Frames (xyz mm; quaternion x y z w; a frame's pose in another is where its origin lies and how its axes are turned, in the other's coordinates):
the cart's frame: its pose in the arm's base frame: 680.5 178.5 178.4 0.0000 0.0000 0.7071 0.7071
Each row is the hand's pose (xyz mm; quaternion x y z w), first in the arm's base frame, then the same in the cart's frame.
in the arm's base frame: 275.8 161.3 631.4 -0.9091 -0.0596 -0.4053 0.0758
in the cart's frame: -17.2 404.7 453.0 0.6850 -0.6007 0.3402 0.2330
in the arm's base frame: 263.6 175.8 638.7 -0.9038 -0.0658 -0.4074 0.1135
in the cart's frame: -2.7 416.9 460.3 0.6856 -0.5925 0.3683 0.2078
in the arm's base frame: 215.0 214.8 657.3 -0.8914 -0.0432 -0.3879 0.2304
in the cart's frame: 36.3 465.5 478.9 0.6609 -0.5998 0.4372 0.1114
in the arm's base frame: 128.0 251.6 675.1 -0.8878 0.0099 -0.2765 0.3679
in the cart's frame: 73.1 552.5 496.7 -0.6207 0.6347 -0.4556 0.0646
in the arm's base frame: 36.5 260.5 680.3 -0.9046 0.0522 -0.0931 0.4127
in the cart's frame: 82.0 644.0 501.9 -0.6027 0.6766 -0.3577 0.2260
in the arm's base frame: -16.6 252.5 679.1 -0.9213 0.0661 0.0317 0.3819
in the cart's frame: 74.0 697.1 500.7 -0.6047 0.6982 -0.2476 0.2925
